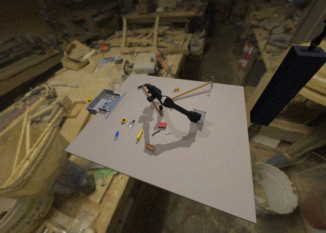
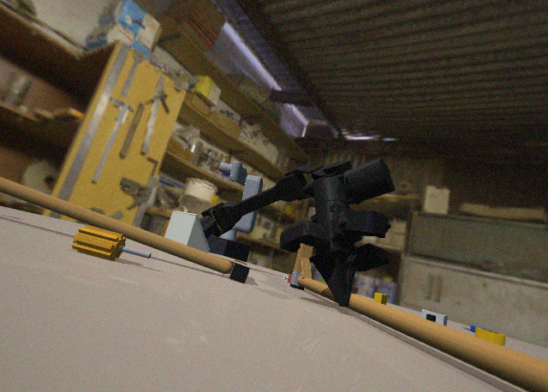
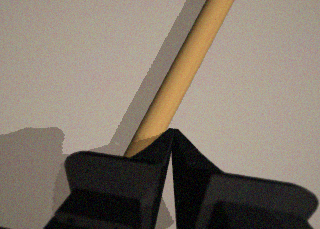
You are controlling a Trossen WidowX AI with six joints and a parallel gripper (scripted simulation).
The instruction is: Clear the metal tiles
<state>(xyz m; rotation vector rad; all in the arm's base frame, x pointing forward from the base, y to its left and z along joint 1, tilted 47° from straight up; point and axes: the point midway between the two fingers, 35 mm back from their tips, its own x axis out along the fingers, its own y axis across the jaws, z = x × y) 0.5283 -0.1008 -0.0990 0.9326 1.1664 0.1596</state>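
Now: gripper tip 50 mm below the long scraper and 20 mm short of it. Round my gripper tip: orange piece: 250 mm to the right, 200 mm behind; red block: 310 mm to the left, 240 mm behind; silver clip: 380 mm to the left, 60 mm ahead.
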